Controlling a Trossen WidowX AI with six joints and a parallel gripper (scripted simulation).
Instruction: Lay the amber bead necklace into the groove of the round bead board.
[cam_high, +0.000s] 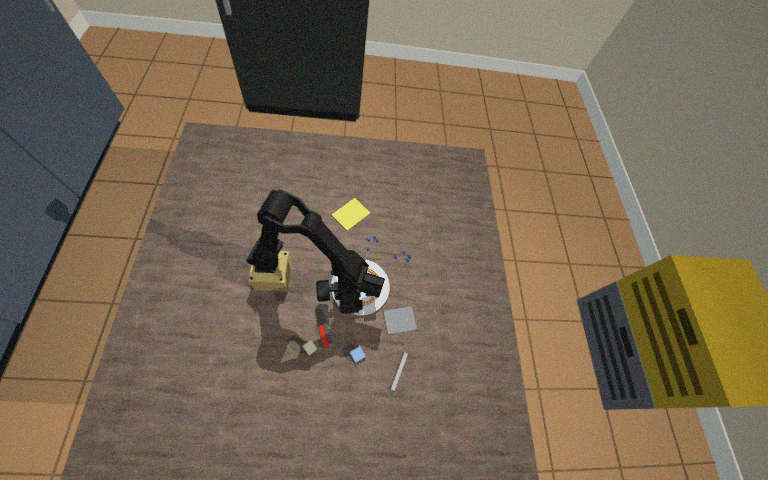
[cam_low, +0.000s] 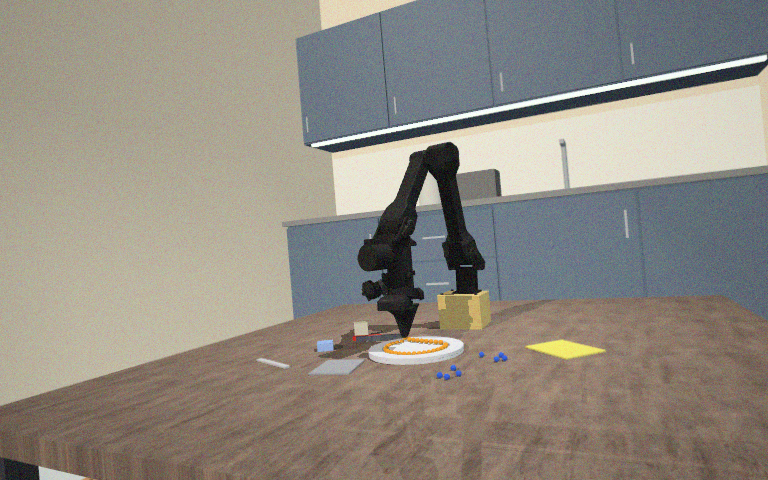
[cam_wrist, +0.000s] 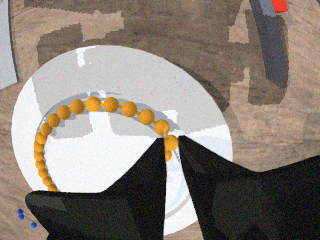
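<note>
Right now my gripper tip is 110 mm to the left of the red stick, 60 mm past it and 20 mm above it. The rest, counted from my gripper tip: cream cube (170 mm to the right, 110 mm behind); light blue cube (180 mm to the right, 40 mm ahead, 10 mm below); grey square tile (180 mm ahead, 70 mm to the right, 20 mm below).
</note>
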